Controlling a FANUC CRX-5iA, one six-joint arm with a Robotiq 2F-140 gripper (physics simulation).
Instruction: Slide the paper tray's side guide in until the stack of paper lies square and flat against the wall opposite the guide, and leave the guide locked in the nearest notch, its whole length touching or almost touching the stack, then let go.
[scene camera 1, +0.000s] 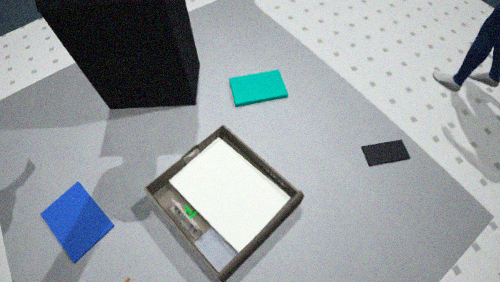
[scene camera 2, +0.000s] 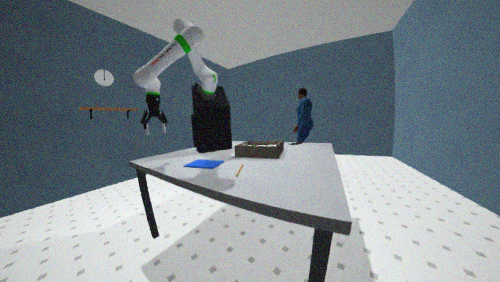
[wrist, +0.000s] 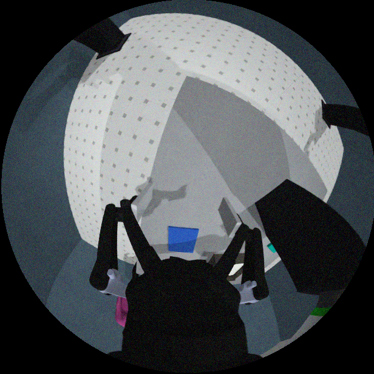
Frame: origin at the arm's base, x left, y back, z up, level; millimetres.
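Seen in the pictures: gripper, between the fingertips: (scene camera 2: 156, 133); arm's base, origin of its link: (scene camera 2: 208, 95).
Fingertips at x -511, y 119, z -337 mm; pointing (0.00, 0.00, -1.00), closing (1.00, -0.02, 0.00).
Observation:
Offsets run from my fingertips to a thing's top centre. "spot": to the spot under its first point.
The paper tray {dz -119, dx +412, dy -669 mm} (scene camera 1: 270, 227) (scene camera 2: 257, 152) is brown and stands on the table. A white stack of paper {dz -172, dx +438, dy -661 mm} (scene camera 1: 230, 192) lies in it, its far edge close to the wall opposite the guide; scene camera 1 shows a thin dark band there. The side guide {spot: dz -193, dx +289, dy -620 mm} (scene camera 1: 181, 216), grey with a green grip {dz -134, dx +320, dy -637 mm} (scene camera 1: 190, 211), stands on the stack's other side, with a strip of tray floor between them. Notch engagement cannot be seen. My gripper (scene camera 2: 156, 131) (wrist: 187, 197) is open and empty, high up and left of the tray in scene camera 2, well away from the guide.
A tall black block (scene camera 1: 135, 55) (scene camera 2: 212, 120) stands behind the tray. A blue slab {dz -206, dx +41, dy -394 mm} (scene camera 1: 77, 222) (scene camera 2: 204, 164) (wrist: 183, 239), a teal slab {dz -196, dx +796, dy -433 mm} (scene camera 1: 258, 88), a black slab {dz -206, dx +902, dy -931 mm} (scene camera 1: 385, 153) and an orange stick {dz -208, dx -11, dy -667 mm} (scene camera 2: 240, 170) lie around it. A person (scene camera 2: 303, 117) stands beyond the table.

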